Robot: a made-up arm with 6 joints. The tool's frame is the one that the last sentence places.
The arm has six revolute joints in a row. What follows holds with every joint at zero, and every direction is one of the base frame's. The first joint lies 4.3 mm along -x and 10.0 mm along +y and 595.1 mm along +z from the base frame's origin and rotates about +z. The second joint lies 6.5 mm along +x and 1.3 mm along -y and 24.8 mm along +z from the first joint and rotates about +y. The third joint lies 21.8 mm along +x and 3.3 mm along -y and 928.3 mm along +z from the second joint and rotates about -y. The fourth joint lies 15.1 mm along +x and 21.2 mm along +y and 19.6 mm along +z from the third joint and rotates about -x. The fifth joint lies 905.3 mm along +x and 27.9 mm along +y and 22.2 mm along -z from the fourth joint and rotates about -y. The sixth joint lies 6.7 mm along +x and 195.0 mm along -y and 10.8 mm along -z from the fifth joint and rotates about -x. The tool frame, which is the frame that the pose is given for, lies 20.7 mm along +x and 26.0 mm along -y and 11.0 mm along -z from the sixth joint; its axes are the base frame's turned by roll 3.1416, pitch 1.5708 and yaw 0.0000 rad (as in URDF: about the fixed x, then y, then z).
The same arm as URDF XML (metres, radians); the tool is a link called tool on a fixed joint. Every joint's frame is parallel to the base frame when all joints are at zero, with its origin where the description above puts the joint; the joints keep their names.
<robot name="arm">
  <link name="base_link"/>
  <link name="link1"/>
  <link name="link2"/>
  <link name="link3"/>
  <link name="link4"/>
  <link name="link5"/>
  <link name="link6"/>
  <link name="tool"/>
  <joint name="joint 1" type="continuous">
    <parent link="base_link"/>
    <child link="link1"/>
    <origin xyz="-0.0043 0.0100 0.5951" rpy="0.0000 0.0000 0.0000"/>
    <axis xyz="0 0 1"/>
  </joint>
  <joint name="joint 2" type="continuous">
    <parent link="link1"/>
    <child link="link2"/>
    <origin xyz="0.0065 -0.0013 0.0248" rpy="0.0000 0.0000 0.0000"/>
    <axis xyz="0 1 0"/>
  </joint>
  <joint name="joint 3" type="continuous">
    <parent link="link2"/>
    <child link="link3"/>
    <origin xyz="0.0218 -0.0033 0.9283" rpy="0.0000 0.0000 0.0000"/>
    <axis xyz="0 -1 0"/>
  </joint>
  <joint name="joint 4" type="continuous">
    <parent link="link3"/>
    <child link="link4"/>
    <origin xyz="0.0151 0.0212 0.0196" rpy="0.0000 0.0000 0.0000"/>
    <axis xyz="-1 0 0"/>
  </joint>
  <joint name="joint 5" type="continuous">
    <parent link="link4"/>
    <child link="link5"/>
    <origin xyz="0.9053 0.0279 -0.0222" rpy="0.0000 0.0000 0.0000"/>
    <axis xyz="0 -1 0"/>
  </joint>
  <joint name="joint 6" type="continuous">
    <parent link="link5"/>
    <child link="link6"/>
    <origin xyz="0.0067 -0.1950 -0.0108" rpy="0.0000 0.0000 0.0000"/>
    <axis xyz="-1 0 0"/>
  </joint>
  <joint name="tool_fixed" type="fixed">
    <parent link="link6"/>
    <child link="tool"/>
    <origin xyz="0.0207 -0.0260 -0.0110" rpy="-3.1416 1.5708 0.0000"/>
  </joint>
</robot>

